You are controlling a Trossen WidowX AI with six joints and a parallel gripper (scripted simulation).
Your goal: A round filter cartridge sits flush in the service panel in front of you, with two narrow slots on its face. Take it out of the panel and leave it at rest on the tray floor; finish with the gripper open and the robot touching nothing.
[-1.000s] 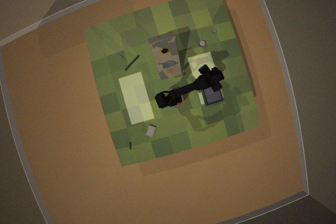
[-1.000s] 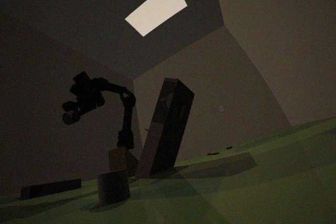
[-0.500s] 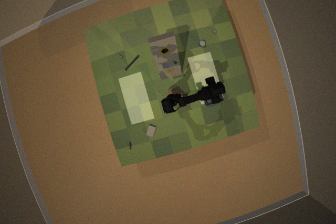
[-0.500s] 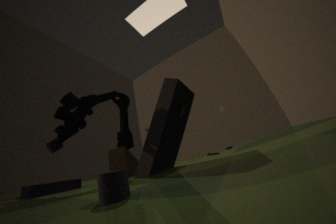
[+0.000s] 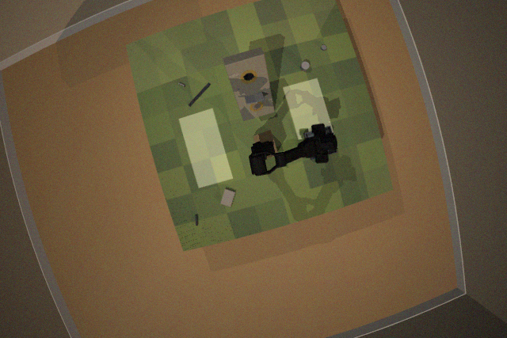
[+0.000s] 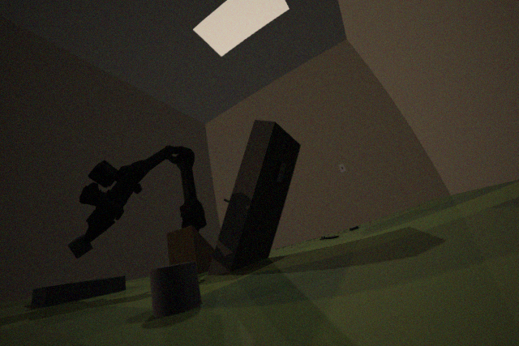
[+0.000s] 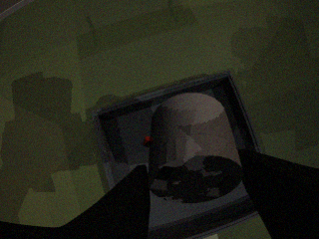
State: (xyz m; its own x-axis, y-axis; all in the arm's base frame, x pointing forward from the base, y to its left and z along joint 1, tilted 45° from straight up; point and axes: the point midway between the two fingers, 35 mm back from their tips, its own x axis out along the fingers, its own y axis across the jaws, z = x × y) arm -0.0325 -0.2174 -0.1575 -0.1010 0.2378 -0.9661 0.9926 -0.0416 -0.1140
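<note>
Now: the grey round filter cartridge right at my gripper tip. Also, from my gripper tip: service panel 35 cm ahead, 30 cm to the left, 4 cm above; small pale box 56 cm to the left, 18 cm behind, 11 cm below; dark grey tray 11 cm below.
</note>
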